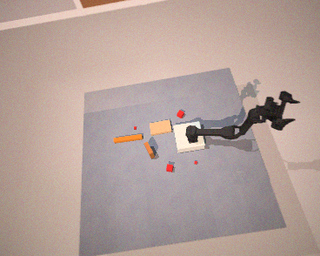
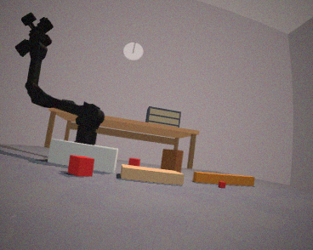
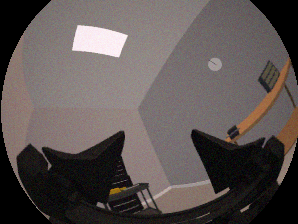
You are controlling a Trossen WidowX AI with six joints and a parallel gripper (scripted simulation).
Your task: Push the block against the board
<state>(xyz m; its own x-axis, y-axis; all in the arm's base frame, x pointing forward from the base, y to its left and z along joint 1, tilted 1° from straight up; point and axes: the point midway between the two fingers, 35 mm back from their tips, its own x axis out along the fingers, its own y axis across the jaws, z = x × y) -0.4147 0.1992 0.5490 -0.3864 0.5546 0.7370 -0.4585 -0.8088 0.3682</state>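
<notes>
My gripper tip is 760 mm short of the square brown block, 600 mm above it and 190 mm to the left of it. Also, from my gripper tip: tan board (650 mm ahead, 630 mm below, 380 mm to the right); orange board (910 mm ahead, 630 mm below, 340 mm to the right).
</notes>
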